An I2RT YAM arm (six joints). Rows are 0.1 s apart.
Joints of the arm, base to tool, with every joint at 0 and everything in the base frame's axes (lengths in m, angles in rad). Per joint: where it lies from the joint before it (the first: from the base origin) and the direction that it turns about. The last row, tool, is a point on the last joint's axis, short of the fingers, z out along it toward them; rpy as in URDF.
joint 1: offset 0 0 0.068 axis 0 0 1
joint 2: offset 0.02 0.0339 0.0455 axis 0 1 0
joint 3: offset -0.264 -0.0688 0 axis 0 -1 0
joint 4: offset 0.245 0.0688 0.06 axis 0 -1 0
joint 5: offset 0.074 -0.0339 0.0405 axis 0 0 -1
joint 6: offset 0.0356 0 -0.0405 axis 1 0 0
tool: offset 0 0 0 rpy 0 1.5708 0
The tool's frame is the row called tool.
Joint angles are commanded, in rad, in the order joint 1, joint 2, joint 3, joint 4, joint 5, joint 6. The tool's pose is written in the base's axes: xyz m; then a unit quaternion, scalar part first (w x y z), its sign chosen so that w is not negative. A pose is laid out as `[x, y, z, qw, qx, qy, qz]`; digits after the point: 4 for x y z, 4 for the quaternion.
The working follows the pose.
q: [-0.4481 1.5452 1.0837 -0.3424 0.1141 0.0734]
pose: [0.3004, -0.1489, 0.2433, 0.3571, 0.2593, 0.8891, -0.1215]
Where each joint sits with the arm in this pose, in the base's axes (m; each line is computed from the numbers above, not from the rounded line before):
joint 1: 0.0000 0.0000 0.0680
joint 2: 0.0327 0.0219 0.1135
joint 3: -0.0032 -0.0372 0.3774
joint 4: 0.2484 -0.0818 0.3220
joint 5: 0.3063 -0.1472 0.2969
joint 6: 0.3004 -0.1489 0.2433
the tool: 0.3004 -0.1489 0.2433

